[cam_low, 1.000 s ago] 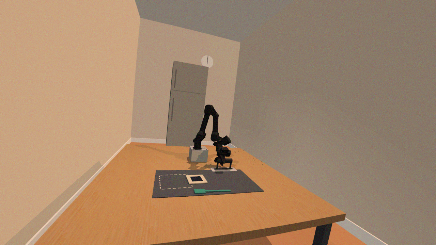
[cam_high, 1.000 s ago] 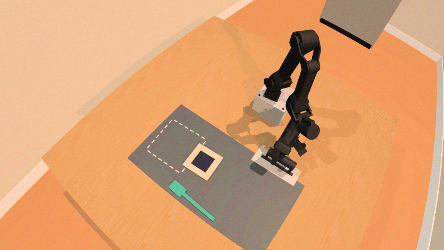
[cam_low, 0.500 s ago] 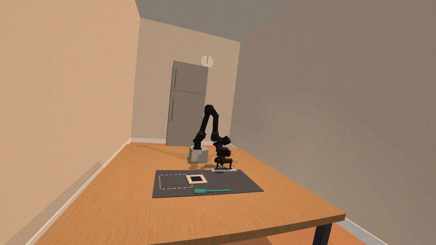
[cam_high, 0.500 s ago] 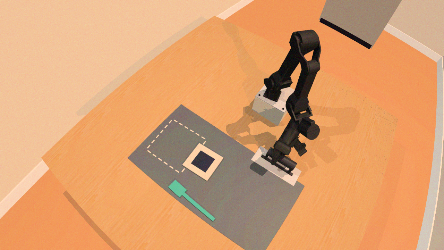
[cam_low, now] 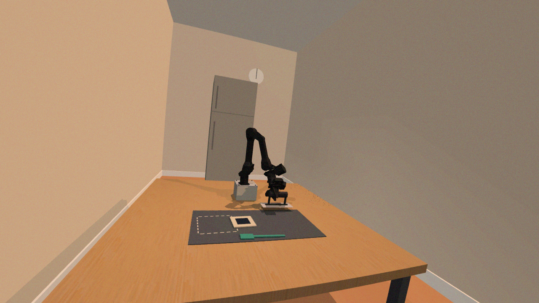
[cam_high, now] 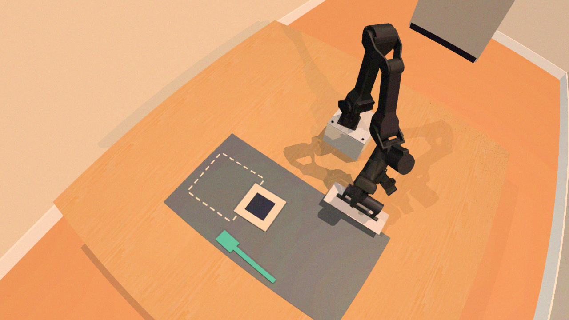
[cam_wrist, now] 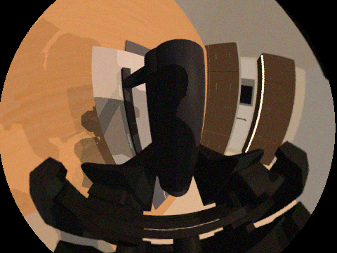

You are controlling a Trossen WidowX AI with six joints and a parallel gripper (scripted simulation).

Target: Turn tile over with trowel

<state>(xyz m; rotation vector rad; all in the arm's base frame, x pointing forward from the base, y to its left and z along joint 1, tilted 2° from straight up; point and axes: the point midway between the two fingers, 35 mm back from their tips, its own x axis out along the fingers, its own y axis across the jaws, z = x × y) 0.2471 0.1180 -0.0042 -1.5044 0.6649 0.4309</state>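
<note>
My gripper tip is now 120 mm short of the grey mat, 180 mm to the left of it and 100 mm above it. Round my gripper tip: trowel: 30 mm behind, 10 mm below; green flat tool: 250 mm ahead, 230 mm to the right, 70 mm below; square tile: 100 mm ahead, 250 mm to the right, 70 mm below.
</note>
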